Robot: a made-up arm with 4 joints. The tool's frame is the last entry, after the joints.
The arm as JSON. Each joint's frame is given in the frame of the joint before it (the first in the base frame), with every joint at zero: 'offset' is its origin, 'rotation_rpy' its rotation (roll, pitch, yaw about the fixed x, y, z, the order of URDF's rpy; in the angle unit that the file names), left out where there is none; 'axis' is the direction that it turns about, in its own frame. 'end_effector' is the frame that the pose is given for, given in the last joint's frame.
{
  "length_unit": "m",
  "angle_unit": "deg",
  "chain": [
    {
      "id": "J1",
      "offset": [
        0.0,
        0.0,
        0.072
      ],
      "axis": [
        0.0,
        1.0,
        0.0
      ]
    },
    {
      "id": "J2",
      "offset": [
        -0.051,
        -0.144,
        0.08
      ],
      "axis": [
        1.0,
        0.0,
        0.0
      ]
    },
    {
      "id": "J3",
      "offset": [
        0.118,
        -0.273,
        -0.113
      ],
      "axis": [
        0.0,
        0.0,
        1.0
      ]
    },
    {
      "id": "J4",
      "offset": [
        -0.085,
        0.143,
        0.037
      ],
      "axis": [
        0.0,
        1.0,
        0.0
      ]
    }
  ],
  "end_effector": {
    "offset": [
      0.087,
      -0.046,
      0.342
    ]
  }
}
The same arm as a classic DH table. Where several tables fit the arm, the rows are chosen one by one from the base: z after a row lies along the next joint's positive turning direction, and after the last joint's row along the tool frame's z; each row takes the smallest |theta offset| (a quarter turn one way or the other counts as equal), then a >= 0, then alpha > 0; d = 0 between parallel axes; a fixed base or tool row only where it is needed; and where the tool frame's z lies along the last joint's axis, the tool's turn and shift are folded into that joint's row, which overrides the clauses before.
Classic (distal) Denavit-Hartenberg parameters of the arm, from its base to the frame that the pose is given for. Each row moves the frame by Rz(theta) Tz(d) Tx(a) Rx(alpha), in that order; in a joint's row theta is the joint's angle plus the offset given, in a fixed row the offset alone. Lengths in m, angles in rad.
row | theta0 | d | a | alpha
base (fixed) | 0 | 0.072 | 0 | -1.5708
J1 | -1.5708 | -0.144 | 0.08 | -1.5708
J2 | 1.5708 | 0.067 | 0.273 | 1.5708
J3 | -1.5708 | -0.076 | 0.085 | 1.5708
J4 | 0 | 0.097 | -0.087 | -1.5708
tool (fixed) | 3.1416 | 0.342 | 0 | 0

